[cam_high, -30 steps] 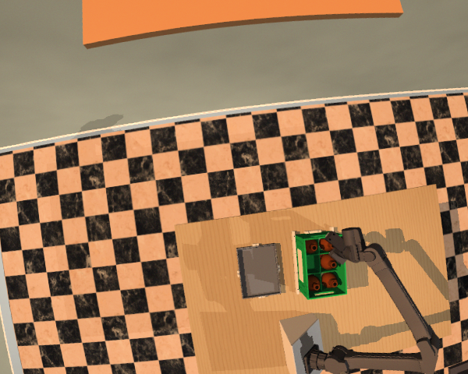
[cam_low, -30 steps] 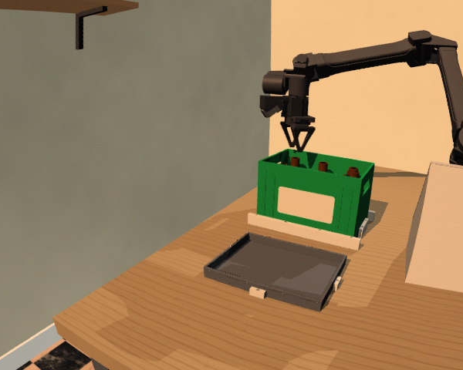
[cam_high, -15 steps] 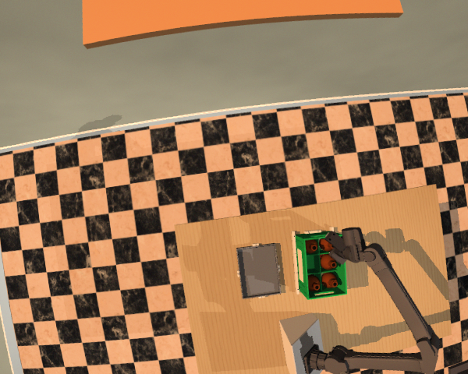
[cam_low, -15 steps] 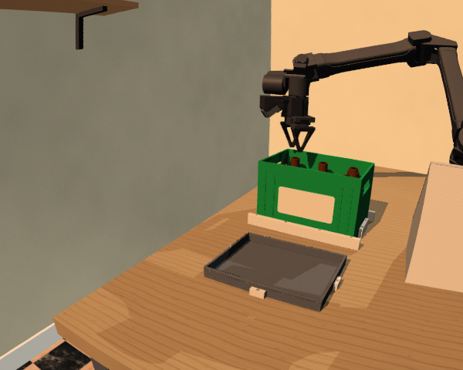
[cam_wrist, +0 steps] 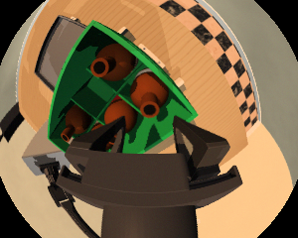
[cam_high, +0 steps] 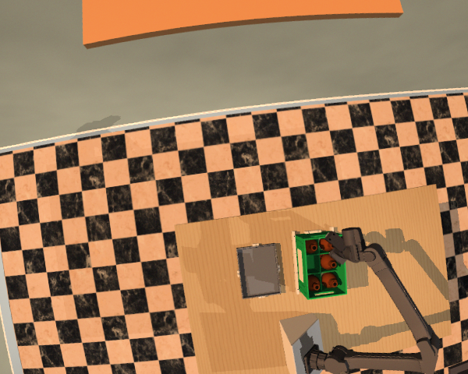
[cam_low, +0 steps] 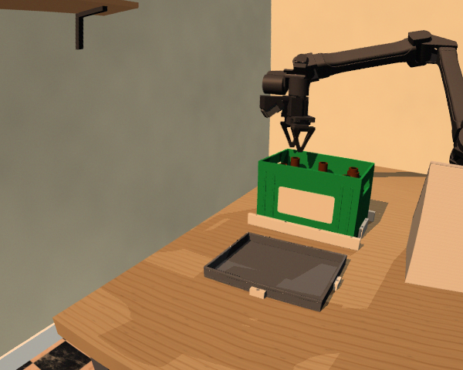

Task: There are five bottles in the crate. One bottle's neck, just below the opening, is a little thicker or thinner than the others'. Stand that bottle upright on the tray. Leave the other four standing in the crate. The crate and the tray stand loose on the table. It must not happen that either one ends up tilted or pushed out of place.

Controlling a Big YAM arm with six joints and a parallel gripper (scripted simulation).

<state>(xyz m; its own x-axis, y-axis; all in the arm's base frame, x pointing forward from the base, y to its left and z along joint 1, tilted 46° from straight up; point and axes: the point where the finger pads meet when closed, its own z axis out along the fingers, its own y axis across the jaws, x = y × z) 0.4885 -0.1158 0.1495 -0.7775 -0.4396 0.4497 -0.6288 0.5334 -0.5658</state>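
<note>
Right now the green crate is 8 cm behind my hand, 5 cm to the left of it and 11 cm below it. The rest, counted from my hand: dark grey tray 8 cm behind, 34 cm to the left, 18 cm below.
</note>
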